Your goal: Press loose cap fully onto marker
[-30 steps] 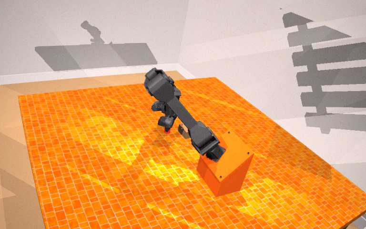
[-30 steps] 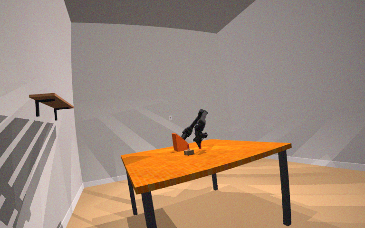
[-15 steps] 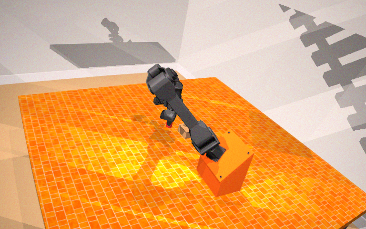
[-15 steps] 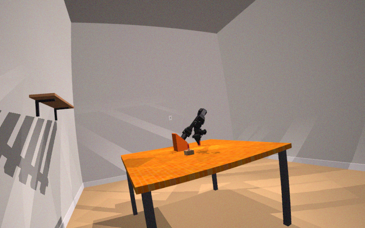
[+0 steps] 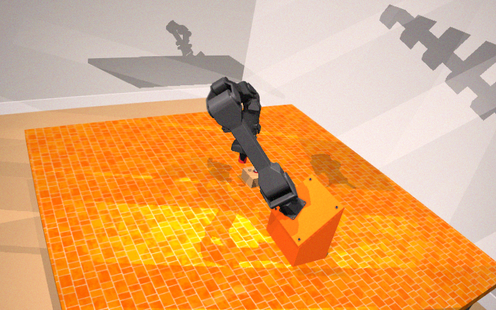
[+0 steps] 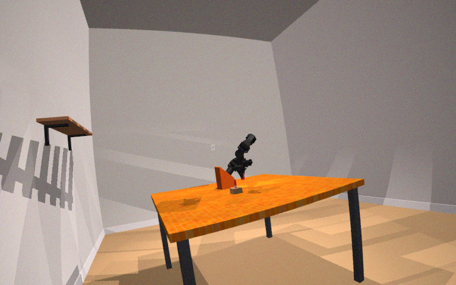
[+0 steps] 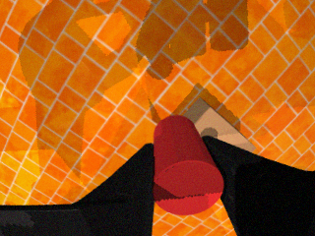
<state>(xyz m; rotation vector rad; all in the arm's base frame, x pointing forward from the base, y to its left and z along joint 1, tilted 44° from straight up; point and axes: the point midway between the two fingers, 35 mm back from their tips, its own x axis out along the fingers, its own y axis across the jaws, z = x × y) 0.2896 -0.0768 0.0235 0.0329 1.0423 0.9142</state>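
Right now the holder block is 20 mm behind my gripper tip, 60 mm to the right of it and 80 mm below it. Round my gripper tip: red cap: 10 mm above.
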